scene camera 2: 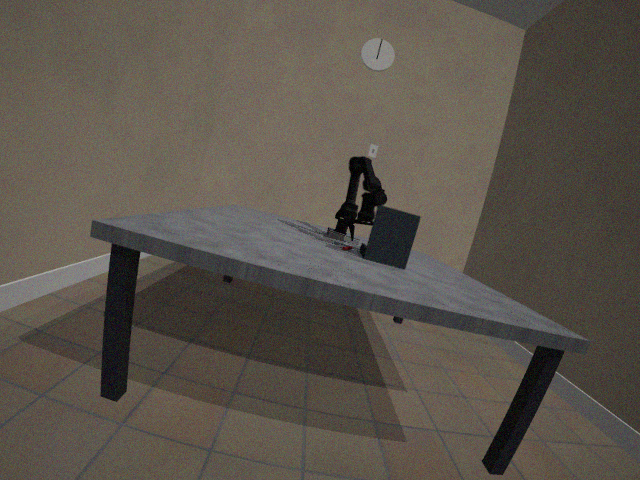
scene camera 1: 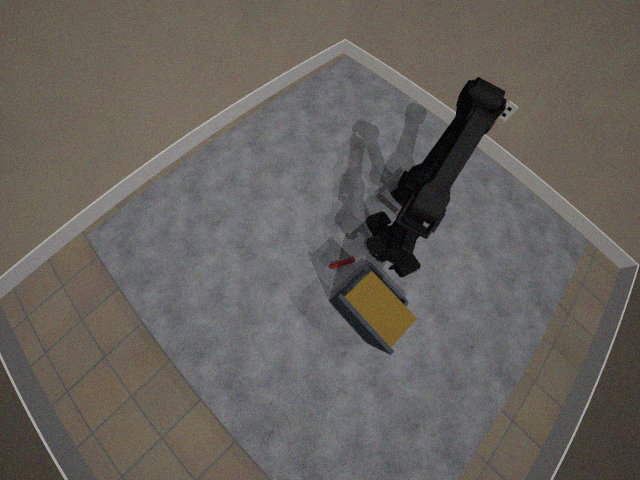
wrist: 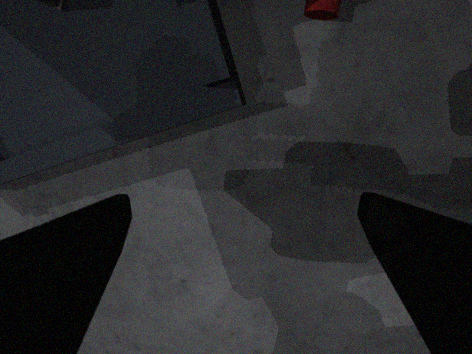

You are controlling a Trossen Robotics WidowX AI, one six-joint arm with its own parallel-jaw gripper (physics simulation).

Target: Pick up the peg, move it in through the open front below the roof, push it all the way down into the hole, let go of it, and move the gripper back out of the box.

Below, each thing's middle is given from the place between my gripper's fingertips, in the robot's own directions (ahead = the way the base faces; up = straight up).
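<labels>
Box (scene camera 1: 340,303): my gripper 8 cm to the right of it, 11 cm short of it, 7 cm below it. Roof (scene camera 1: 390,318): 8 cm to the left of my hand, 15 cm ahead, 16 cm above. Going by their middles, box nearest to my gripper of the things named here.
</labels>
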